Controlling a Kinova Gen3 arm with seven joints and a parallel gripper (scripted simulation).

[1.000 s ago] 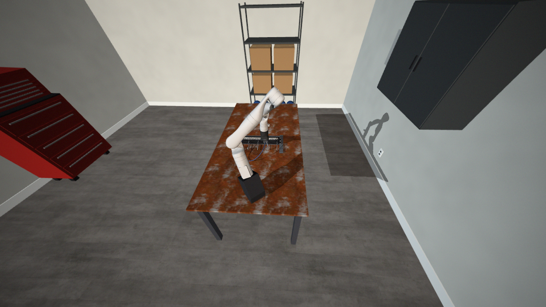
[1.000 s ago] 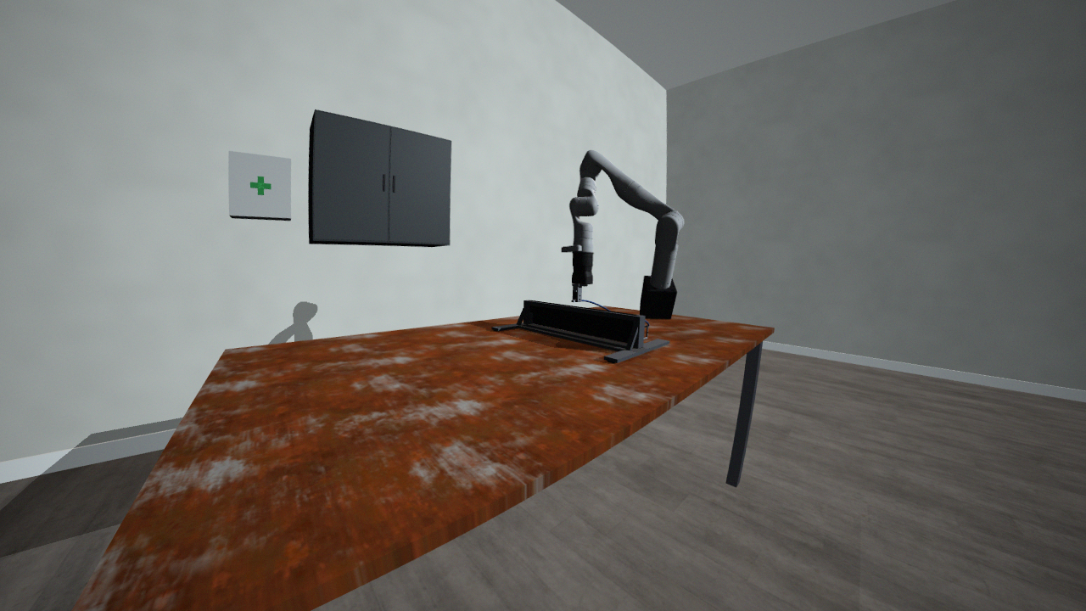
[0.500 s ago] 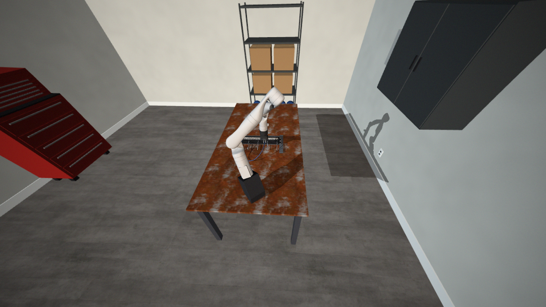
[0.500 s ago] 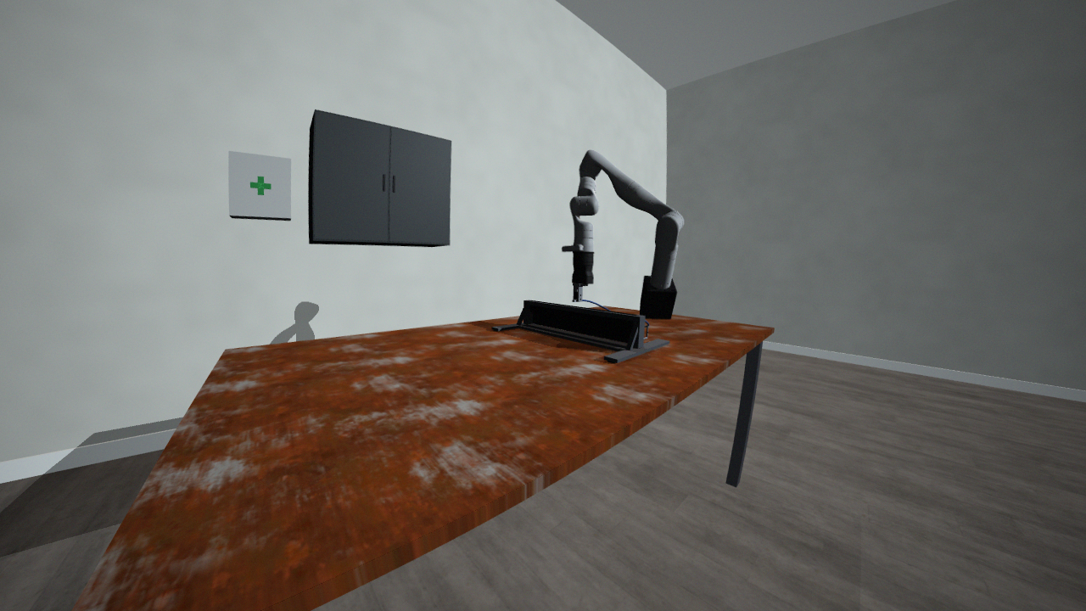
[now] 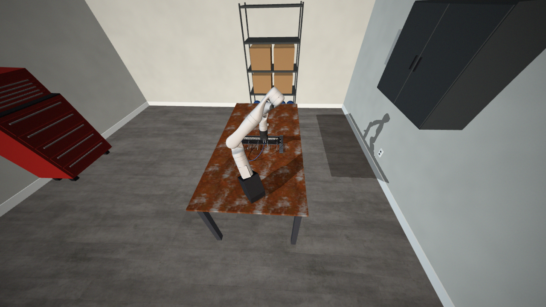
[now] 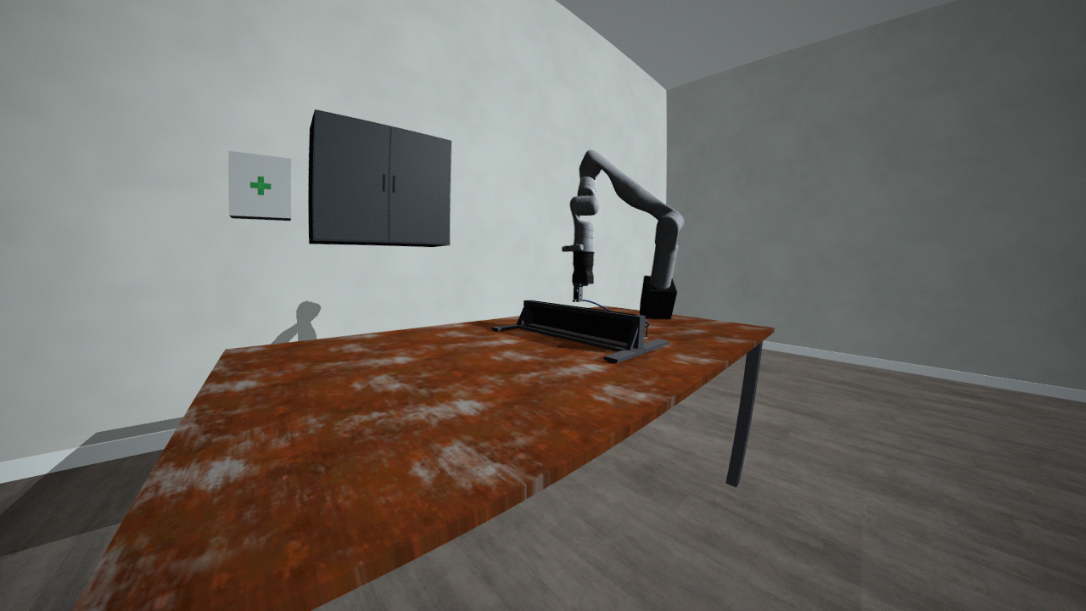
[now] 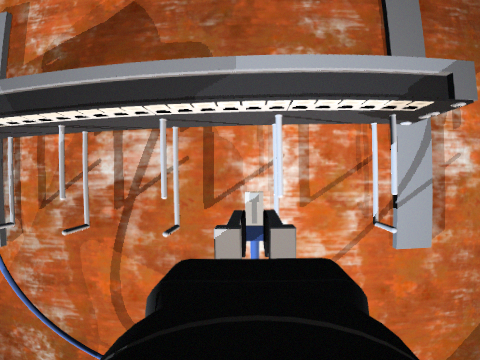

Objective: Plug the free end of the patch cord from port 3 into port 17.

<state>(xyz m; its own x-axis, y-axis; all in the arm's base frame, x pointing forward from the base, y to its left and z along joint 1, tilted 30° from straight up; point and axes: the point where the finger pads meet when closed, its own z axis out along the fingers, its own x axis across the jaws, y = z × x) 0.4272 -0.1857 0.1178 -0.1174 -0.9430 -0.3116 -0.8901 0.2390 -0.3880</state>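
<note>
Right now the plug is 1 cm ahead of my hand and 1 cm below it.
</note>
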